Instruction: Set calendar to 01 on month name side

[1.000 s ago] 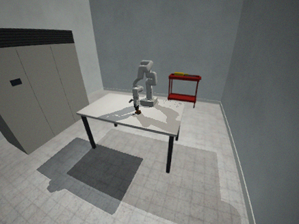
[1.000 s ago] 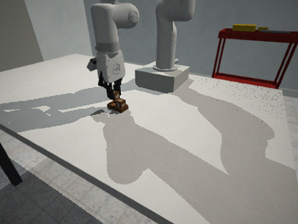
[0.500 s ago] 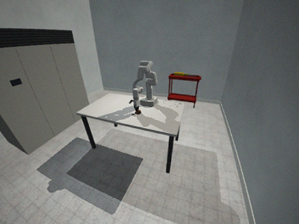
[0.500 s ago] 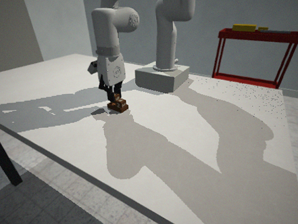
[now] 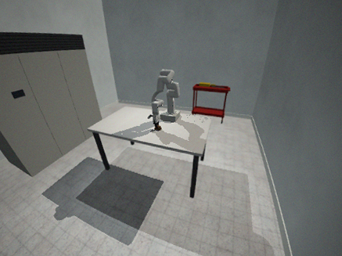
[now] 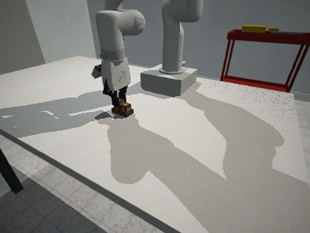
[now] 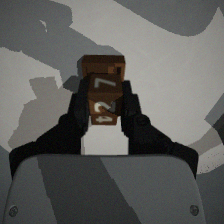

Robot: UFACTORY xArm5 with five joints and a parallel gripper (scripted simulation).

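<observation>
Now: hand 40 mm above the calendar tray and 10 mm to the right of it.
</observation>
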